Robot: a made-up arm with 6 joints.
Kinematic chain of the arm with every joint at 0, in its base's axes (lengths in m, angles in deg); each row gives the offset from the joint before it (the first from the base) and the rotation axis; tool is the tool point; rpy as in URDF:
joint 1: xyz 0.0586 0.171 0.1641 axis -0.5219 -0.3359 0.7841
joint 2: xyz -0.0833 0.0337 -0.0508 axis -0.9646 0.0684 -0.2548
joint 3: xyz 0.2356 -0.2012 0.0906 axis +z
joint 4: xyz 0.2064 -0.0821 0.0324 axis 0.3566 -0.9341 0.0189
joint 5: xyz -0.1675 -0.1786 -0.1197 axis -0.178 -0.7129 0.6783
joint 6: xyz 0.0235 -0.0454 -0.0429 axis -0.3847 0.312 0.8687
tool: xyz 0.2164 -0.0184 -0.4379 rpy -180 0 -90
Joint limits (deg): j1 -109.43..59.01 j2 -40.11..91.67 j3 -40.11..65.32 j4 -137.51..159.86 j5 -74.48..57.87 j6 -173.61..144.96
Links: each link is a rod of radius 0.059 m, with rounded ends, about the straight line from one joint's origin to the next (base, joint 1, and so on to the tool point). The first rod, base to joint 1, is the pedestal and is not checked.
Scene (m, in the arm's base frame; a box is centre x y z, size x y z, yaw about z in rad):
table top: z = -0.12
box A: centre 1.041 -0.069 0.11 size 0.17 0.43 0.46 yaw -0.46
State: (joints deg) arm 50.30 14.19 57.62 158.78 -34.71 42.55
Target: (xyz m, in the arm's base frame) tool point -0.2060 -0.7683 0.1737
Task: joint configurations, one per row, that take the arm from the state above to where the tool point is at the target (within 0.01 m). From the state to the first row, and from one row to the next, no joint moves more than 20 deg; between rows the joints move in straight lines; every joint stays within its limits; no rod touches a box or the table.
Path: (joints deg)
1: 44.13 18.24 38.07 147.93 -29.36 48.02
2: 37.96 22.29 18.53 137.07 -24.02 53.48
3: 31.78 26.34 -1.02 126.22 -18.67 58.95
4: 25.61 30.40 -20.56 115.37 -13.33 64.41
5: 19.44 34.45 -40.11 104.51 -7.98 69.88
6: 7.96 40.56 -33.76 105.71 -26.34 69.06
7: -3.51 46.67 -27.41 106.90 -44.69 68.23
8: -14.99 52.78 -21.07 108.09 -63.05 67.41
9: -26.35 58.99 -27.41 92.10 -51.62 67.44
10: -37.70 65.19 -33.76 76.11 -40.20 67.47
11: -49.06 71.40 -40.11 60.13 -28.77 67.50

